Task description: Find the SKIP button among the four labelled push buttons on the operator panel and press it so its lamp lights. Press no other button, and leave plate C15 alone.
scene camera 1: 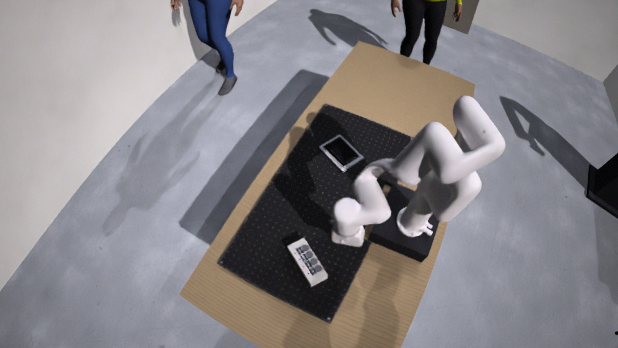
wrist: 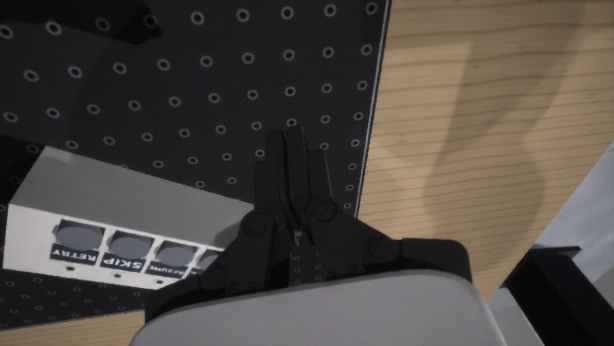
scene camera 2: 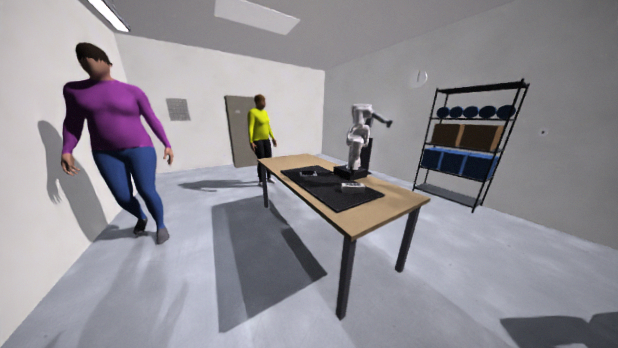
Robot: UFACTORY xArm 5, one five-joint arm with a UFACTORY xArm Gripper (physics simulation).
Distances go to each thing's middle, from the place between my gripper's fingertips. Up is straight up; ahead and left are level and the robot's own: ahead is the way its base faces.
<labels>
Right now my hand is 8 cm short of the white operator panel (scene camera 1: 313,277), 13 cm to the right of it and 5 cm above it.
</labels>
